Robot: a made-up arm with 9 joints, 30 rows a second.
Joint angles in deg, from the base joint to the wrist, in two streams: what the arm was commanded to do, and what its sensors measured. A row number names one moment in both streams.
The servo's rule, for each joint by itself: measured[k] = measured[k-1] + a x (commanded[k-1-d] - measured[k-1]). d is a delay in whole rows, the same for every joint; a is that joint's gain. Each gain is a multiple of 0.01, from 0.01 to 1. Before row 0 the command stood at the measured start. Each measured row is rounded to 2 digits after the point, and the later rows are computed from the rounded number. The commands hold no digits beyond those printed.
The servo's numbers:
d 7
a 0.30 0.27 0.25 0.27 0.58 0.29 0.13 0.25 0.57
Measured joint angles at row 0:
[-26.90, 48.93, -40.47, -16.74, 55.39, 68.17, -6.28, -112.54, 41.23]
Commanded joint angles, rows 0 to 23:
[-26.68, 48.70, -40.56, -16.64, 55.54, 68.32, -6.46, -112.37, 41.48]
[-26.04, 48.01, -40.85, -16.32, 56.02, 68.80, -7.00, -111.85, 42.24]
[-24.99, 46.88, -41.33, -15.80, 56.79, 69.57, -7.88, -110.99, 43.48]
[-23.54, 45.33, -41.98, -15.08, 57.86, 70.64, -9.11, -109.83, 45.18]
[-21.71, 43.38, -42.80, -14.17, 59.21, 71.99, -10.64, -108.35, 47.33]
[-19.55, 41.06, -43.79, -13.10, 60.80, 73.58, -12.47, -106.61, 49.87]
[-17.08, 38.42, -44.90, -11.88, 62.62, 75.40, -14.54, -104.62, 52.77]
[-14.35, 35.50, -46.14, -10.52, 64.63, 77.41, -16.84, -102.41, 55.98]
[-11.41, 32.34, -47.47, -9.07, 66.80, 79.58, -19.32, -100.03, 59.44]
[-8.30, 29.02, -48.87, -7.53, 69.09, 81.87, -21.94, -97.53, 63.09]
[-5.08, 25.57, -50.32, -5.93, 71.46, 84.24, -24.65, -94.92, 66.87]
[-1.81, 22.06, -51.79, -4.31, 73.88, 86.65, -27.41, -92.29, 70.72]
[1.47, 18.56, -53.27, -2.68, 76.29, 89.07, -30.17, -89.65, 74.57]
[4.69, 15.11, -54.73, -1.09, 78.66, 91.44, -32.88, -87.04, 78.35]
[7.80, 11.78, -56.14, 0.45, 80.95, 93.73, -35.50, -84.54, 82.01]
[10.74, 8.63, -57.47, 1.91, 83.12, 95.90, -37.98, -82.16, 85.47]
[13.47, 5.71, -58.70, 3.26, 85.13, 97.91, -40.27, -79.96, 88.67]
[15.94, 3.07, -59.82, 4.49, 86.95, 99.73, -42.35, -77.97, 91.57]
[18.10, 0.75, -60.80, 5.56, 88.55, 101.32, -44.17, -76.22, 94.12]
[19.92, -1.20, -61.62, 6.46, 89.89, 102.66, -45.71, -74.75, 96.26]
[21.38, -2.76, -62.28, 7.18, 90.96, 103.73, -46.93, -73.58, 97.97]
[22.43, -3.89, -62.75, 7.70, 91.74, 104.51, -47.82, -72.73, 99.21]
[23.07, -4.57, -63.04, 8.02, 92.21, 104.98, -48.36, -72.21, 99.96]
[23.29, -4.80, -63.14, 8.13, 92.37, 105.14, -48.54, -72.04, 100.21]
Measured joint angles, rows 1 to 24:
[-26.90, 48.93, -40.47, -16.74, 55.39, 68.17, -6.28, -112.54, 41.23]
[-26.90, 48.93, -40.47, -16.74, 55.39, 68.17, -6.28, -112.54, 41.23]
[-26.90, 48.93, -40.47, -16.74, 55.39, 68.17, -6.28, -112.54, 41.23]
[-26.90, 48.93, -40.47, -16.74, 55.39, 68.17, -6.28, -112.54, 41.23]
[-26.90, 48.93, -40.47, -16.74, 55.39, 68.17, -6.28, -112.54, 41.23]
[-26.90, 48.93, -40.47, -16.74, 55.39, 68.17, -6.28, -112.54, 41.23]
[-26.90, 48.93, -40.47, -16.74, 55.39, 68.17, -6.28, -112.54, 41.23]
[-26.83, 48.87, -40.49, -16.71, 55.48, 68.21, -6.30, -112.50, 41.37]
[-26.59, 48.64, -40.58, -16.60, 55.79, 68.38, -6.39, -112.34, 41.87]
[-26.11, 48.16, -40.77, -16.38, 56.37, 68.73, -6.58, -112.00, 42.79]
[-25.34, 47.40, -41.07, -16.03, 57.23, 69.28, -6.91, -111.46, 44.15]
[-24.25, 46.31, -41.50, -15.53, 58.38, 70.07, -7.39, -110.68, 45.96]
[-22.84, 44.89, -42.07, -14.87, 59.78, 71.09, -8.05, -109.66, 48.19]
[-21.11, 43.14, -42.78, -14.06, 61.43, 72.34, -8.89, -108.40, 50.80]
[-19.08, 41.08, -43.62, -13.10, 63.29, 73.81, -9.92, -106.90, 53.75]
[-16.78, 38.72, -44.58, -12.01, 65.33, 75.48, -11.14, -105.18, 56.99]
[-14.24, 36.10, -45.65, -10.80, 67.51, 77.33, -12.54, -103.27, 60.47]
[-11.49, 33.26, -46.82, -9.49, 69.80, 79.33, -14.11, -101.18, 64.12]
[-8.59, 30.24, -48.06, -8.09, 72.17, 81.45, -15.84, -98.96, 67.88]
[-5.57, 27.09, -49.36, -6.63, 74.56, 83.66, -17.70, -96.63, 71.69]
[-2.49, 23.86, -50.70, -5.13, 76.94, 85.92, -19.67, -94.23, 75.49]
[0.60, 20.60, -52.06, -3.62, 79.27, 88.18, -21.73, -91.81, 79.21]
[3.64, 17.37, -53.41, -2.13, 81.50, 90.42, -23.84, -89.40, 82.78]
[6.59, 14.22, -54.73, -0.67, 83.61, 92.59, -25.98, -87.04, 86.14]

